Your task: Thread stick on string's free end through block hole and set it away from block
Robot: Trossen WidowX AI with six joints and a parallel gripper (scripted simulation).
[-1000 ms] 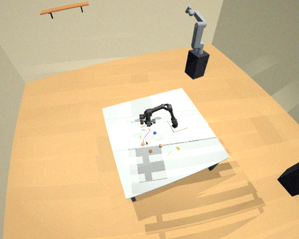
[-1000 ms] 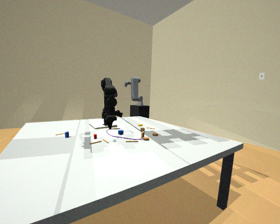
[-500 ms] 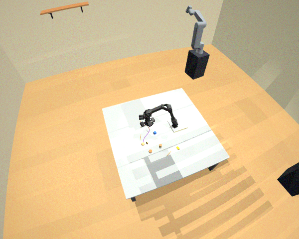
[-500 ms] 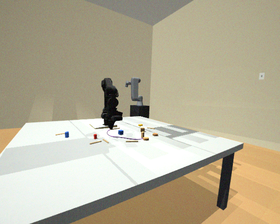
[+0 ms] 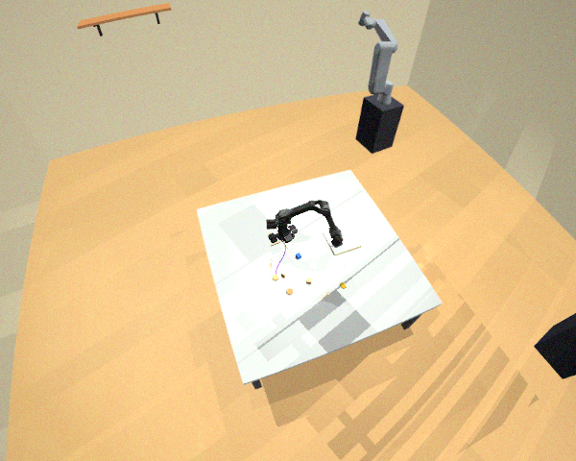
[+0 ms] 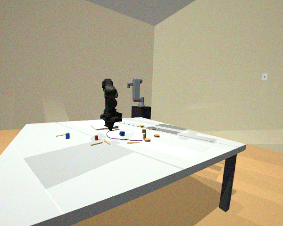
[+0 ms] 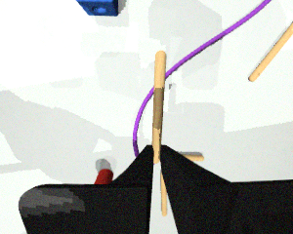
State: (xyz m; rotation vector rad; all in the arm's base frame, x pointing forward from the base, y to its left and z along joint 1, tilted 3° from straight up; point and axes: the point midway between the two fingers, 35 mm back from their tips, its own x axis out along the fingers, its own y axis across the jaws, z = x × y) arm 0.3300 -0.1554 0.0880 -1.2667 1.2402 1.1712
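Now: gripper tip 70 mm to the left of the red cylinder, 60 mm past it and 50 mm above it. Also, from my gripper tip: blue block (120 mm to the left, 50 mm below, 50 mm behind); then round wooden button (190 mm to the left, 150 mm ahead, 60 mm below); then thin wooden stick (10 mm to the left).
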